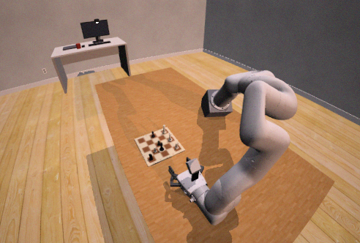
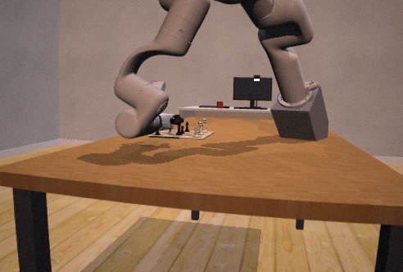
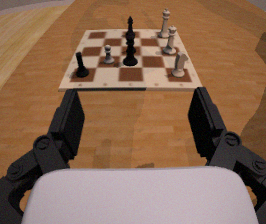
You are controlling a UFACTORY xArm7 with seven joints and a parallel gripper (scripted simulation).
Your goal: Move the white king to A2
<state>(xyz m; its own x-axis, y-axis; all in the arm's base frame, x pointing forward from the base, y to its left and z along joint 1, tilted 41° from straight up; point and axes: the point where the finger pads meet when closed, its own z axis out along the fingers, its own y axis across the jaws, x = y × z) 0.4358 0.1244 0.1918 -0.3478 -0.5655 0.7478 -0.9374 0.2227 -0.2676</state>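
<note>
My gripper is now 8 cm past the white king, 29 cm to the left of it and 4 cm above it. Round my hand: chessboard 22 cm to the right, 8 cm below; white pawn 4 cm ahead, 18 cm to the right, 6 cm below; black piece 8 cm ahead, 15 cm to the right, 6 cm below.
</note>
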